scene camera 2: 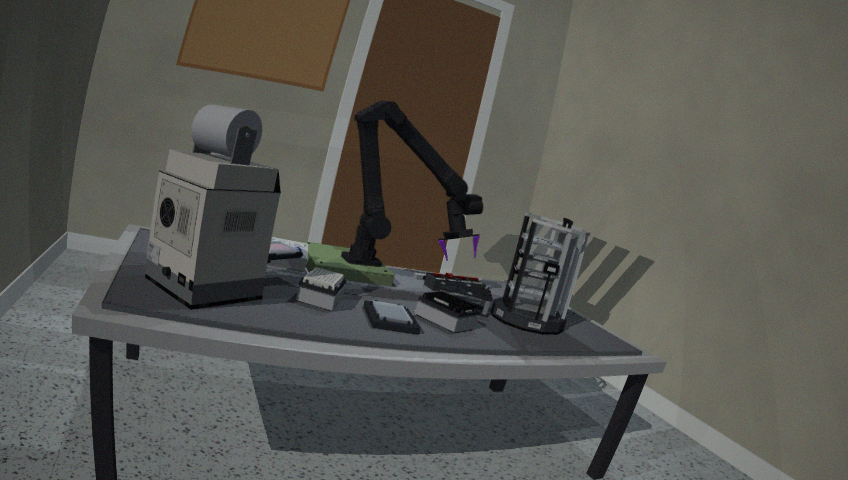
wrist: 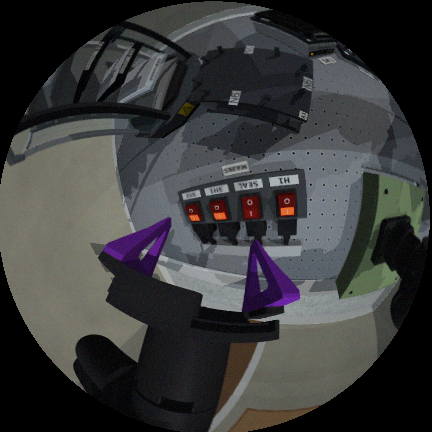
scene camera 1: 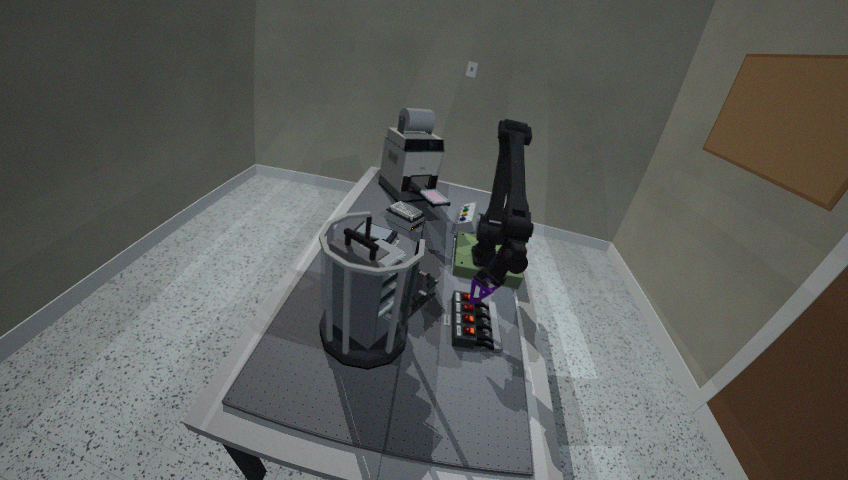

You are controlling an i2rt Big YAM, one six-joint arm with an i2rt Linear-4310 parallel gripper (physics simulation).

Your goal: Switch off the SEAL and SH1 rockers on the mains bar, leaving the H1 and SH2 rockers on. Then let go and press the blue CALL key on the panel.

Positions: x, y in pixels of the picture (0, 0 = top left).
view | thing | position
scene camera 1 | my gripper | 475, 300
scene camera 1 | tall cylindrical plate rack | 365, 306
